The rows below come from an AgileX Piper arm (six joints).
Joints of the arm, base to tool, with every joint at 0 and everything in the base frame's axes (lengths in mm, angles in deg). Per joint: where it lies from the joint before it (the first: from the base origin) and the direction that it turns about. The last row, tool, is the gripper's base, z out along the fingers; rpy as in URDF.
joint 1: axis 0 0 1 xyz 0.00 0.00 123.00
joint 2: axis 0 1 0 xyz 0.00 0.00 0.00
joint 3: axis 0 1 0 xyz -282.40 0.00 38.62
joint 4: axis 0.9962 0 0.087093 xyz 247.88 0.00 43.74
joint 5: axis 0 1 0 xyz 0.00 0.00 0.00
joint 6: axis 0.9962 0 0.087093 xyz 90.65 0.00 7.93
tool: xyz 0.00 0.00 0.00 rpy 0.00 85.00 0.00
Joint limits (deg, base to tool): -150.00..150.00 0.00..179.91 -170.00..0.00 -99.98..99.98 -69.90..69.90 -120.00..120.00
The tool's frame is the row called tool.
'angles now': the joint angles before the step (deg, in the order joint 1, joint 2, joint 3, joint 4, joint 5, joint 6). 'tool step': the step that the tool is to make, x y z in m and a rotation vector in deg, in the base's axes. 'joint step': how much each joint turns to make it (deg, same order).
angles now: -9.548 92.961 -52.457 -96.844 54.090 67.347
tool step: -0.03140 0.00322 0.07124 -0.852 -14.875 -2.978
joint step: 0.000 -11.463 -2.387 2.303 1.918 0.948
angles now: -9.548 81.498 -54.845 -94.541 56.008 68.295
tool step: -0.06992 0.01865 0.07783 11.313 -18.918 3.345
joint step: -0.001 -18.441 -3.606 17.565 -5.506 -6.934
